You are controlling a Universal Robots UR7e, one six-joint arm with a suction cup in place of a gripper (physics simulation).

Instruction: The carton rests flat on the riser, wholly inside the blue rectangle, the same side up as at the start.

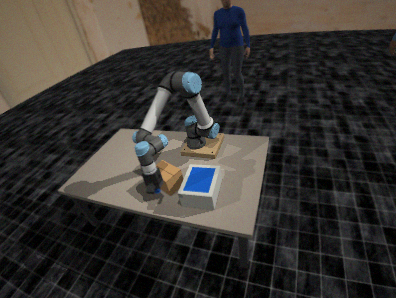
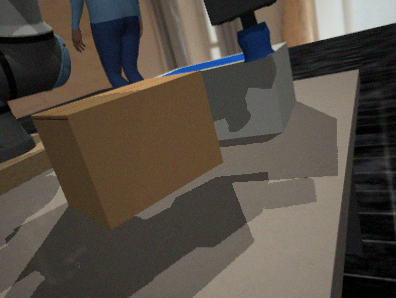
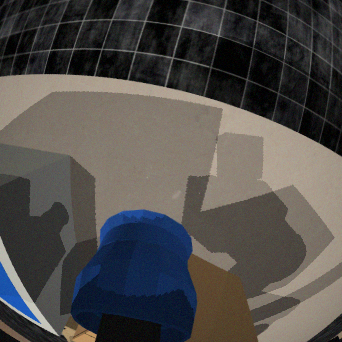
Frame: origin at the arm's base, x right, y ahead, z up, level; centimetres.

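Seen in the pictures: hand, its tool point: (image 1: 157, 191) (image 2: 259, 56) (image 3: 144, 248); arm's base, origin of its link: (image 1: 196, 143).
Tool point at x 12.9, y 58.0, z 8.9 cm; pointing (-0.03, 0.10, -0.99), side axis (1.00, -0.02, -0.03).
Note:
Offsets run from my tool point to a thing's top centre. Level surfaces: height alone.
The brown carton @[dy -18.1, dx +1.1, dz -0.1 cm] (image 1: 171, 179) (image 2: 133, 141) (image 3: 217, 298) lies on the table @[dz -13.2 cm] (image 1: 105, 160), close against the left side of the grey riser @[dy -10.8, dx -23.2, dz -1.1 cm] (image 1: 196, 200) (image 2: 256, 106) (image 3: 47, 163). Its seamed top faces up. The blue rectangle @[dy -10.8, dx -23.2, dz -1.1 cm] (image 1: 200, 178) (image 2: 204, 65) (image 3: 10, 295) on the riser's top is bare. My blue suction cup (image 1: 156, 190) (image 2: 255, 43) (image 3: 146, 224) points down just beside the carton's front left corner, low over the table. It touches neither the carton nor the riser and holds nothing.
The arm stands on a wooden base plate (image 1: 207, 149) (image 2: 18, 167) at the back of the table. The table's front edge runs close to the riser. A person in blue (image 1: 229, 38) (image 2: 108, 38) stands on the dark tiled floor behind the table.

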